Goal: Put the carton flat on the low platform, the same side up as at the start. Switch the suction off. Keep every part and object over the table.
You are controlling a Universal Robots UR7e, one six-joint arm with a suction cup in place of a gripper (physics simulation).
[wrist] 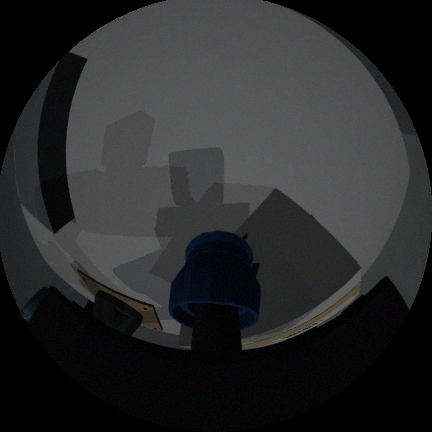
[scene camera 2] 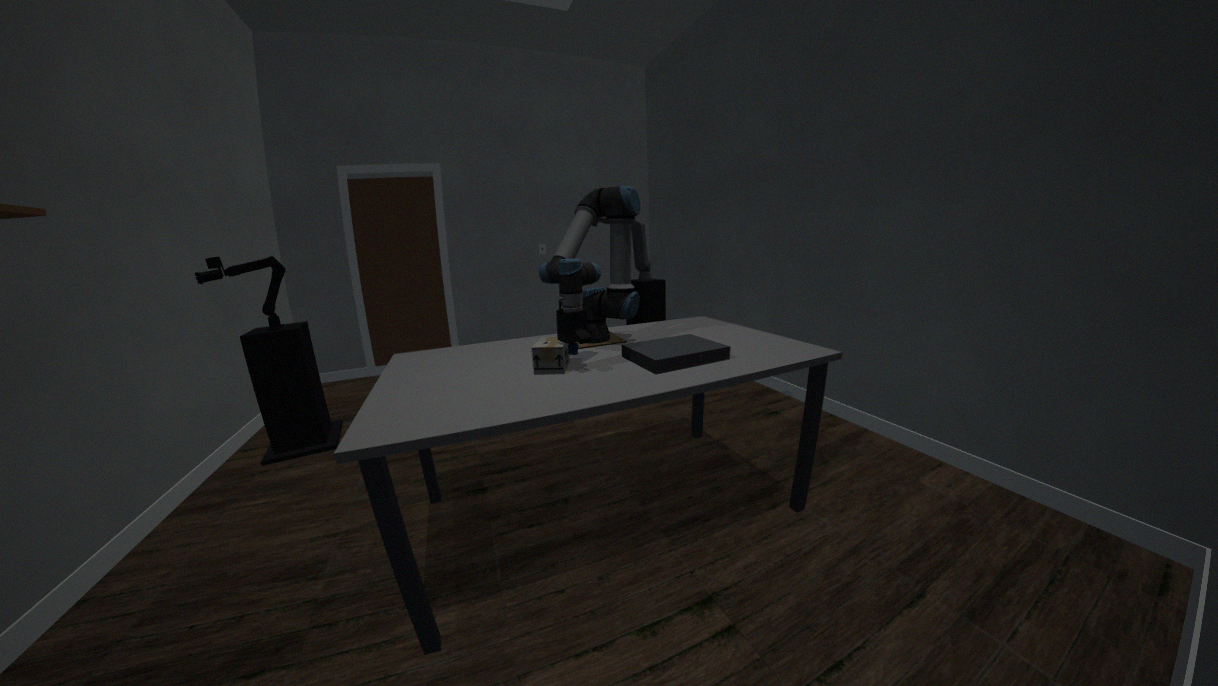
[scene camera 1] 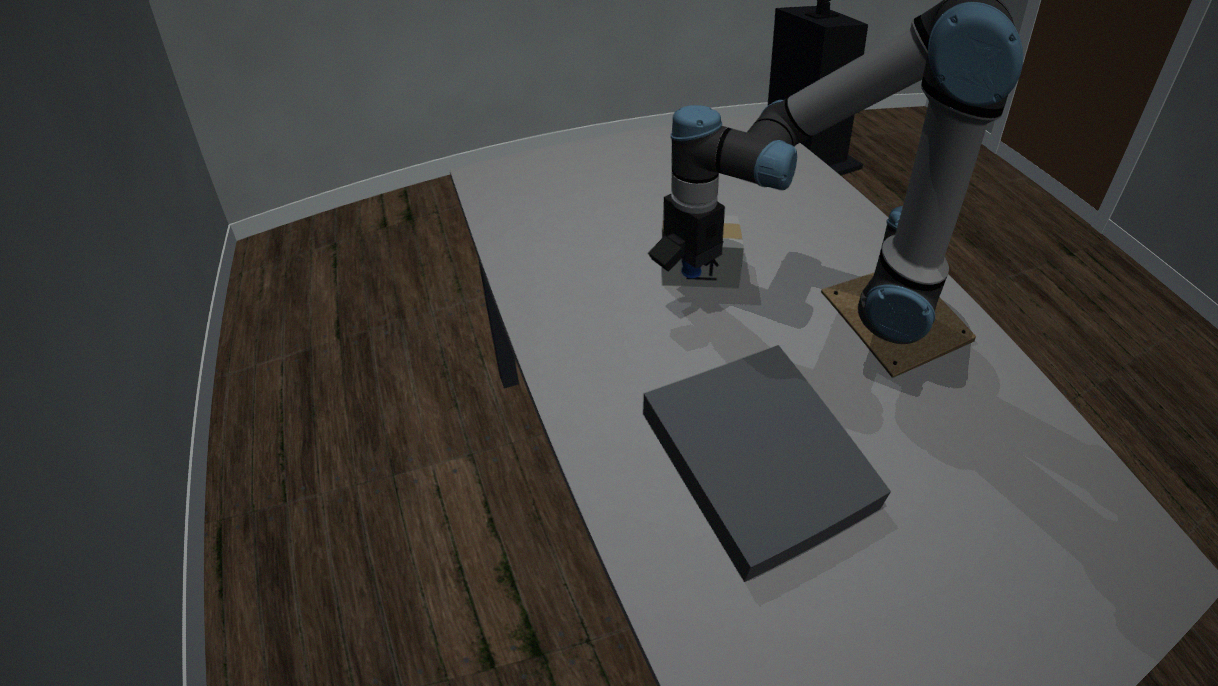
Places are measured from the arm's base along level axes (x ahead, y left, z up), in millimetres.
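Where they show: hand, its tool point: [wrist: 215, 259] [scene camera 2: 573, 353] [scene camera 1: 691, 271]; arm's base, origin of its link: [wrist: 118, 306] [scene camera 2: 593, 338].
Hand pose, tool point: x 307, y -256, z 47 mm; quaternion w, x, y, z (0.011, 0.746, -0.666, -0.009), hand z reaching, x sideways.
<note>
Things, the pixels of their top centre, and the offset from my tool point. Level surfaces: height alone.
- carton, centre of its top: [wrist: 278, 337] [scene camera 1: 702, 229] [scene camera 2: 550, 341] dx -63, dy -54, dz +37 mm
- table, height of its surface: dz -57 mm
- low platform, centre of its top: [scene camera 1: 768, 443] [scene camera 2: 675, 345] dx +120, dy +356, dz -9 mm
The carton [scene camera 1: 731, 268] [scene camera 2: 549, 357] [wrist: 300, 265] is a small pale box with tan tape on top and black arrows on its sides. It stands upright on the table [scene camera 1: 588, 255] [scene camera 2: 460, 396], its arrows pointing up. My suction gripper [scene camera 1: 691, 272] [scene camera 2: 572, 348] [wrist: 219, 245], a blue cup, points down beside the carton's arrow-marked side, lower than its top. It holds nothing; whether it touches that side I cannot tell. The low platform [scene camera 1: 762, 460] [scene camera 2: 675, 351] [wrist: 52, 150] is a flat grey slab, apart from the carton. The gripper body hides part of the carton in scene camera 1.
The arm's wooden base plate [scene camera 1: 950, 336] [wrist: 150, 315] lies beyond the gap between carton and platform. A long table edge runs along the left in scene camera 1. A black pedestal [scene camera 2: 285, 383] with a small dark arm stands off the table on the floor.
</note>
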